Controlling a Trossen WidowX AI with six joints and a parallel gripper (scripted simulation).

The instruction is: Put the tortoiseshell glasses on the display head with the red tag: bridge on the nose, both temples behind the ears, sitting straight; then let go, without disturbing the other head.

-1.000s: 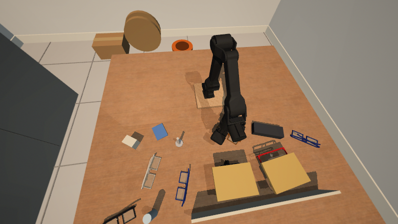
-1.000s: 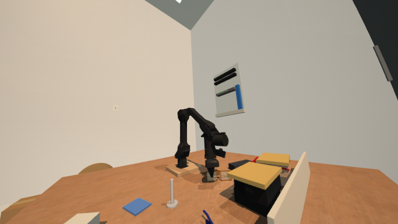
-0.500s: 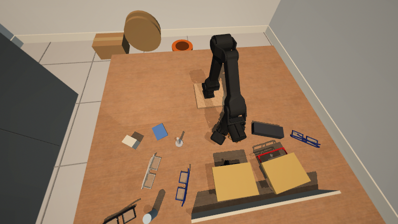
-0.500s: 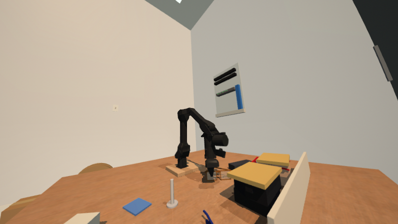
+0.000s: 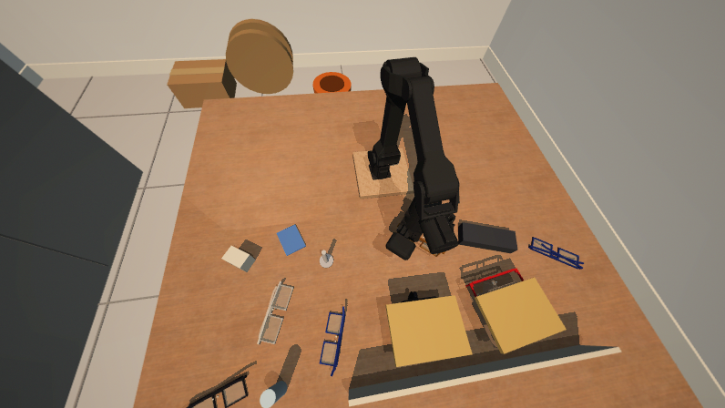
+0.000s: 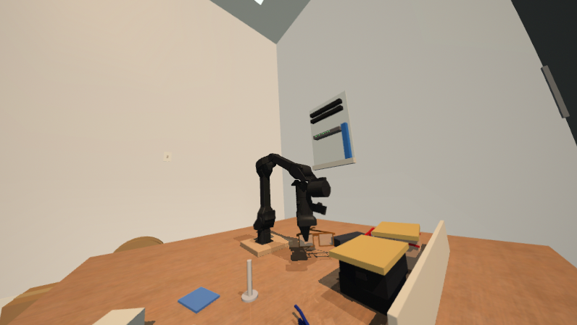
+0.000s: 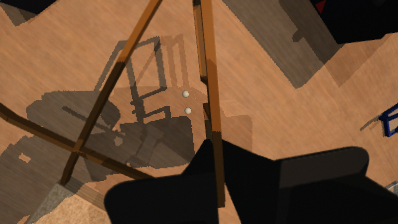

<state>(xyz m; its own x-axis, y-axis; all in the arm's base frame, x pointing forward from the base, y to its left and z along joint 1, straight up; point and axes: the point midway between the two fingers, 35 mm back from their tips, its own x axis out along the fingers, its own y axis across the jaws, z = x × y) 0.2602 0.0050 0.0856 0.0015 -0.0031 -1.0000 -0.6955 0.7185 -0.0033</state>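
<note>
Right now my gripper tip is 1 cm short of the peg stand, 23 cm to the left of it and 5 cm above it. Round my gripper tip: black box (4 cm ahead, 25 cm to the left, 5 cm below); blue pad (8 cm behind, 33 cm to the right, 7 cm below); display head (21 cm ahead, 3 cm to the right, 1 cm below).
</note>
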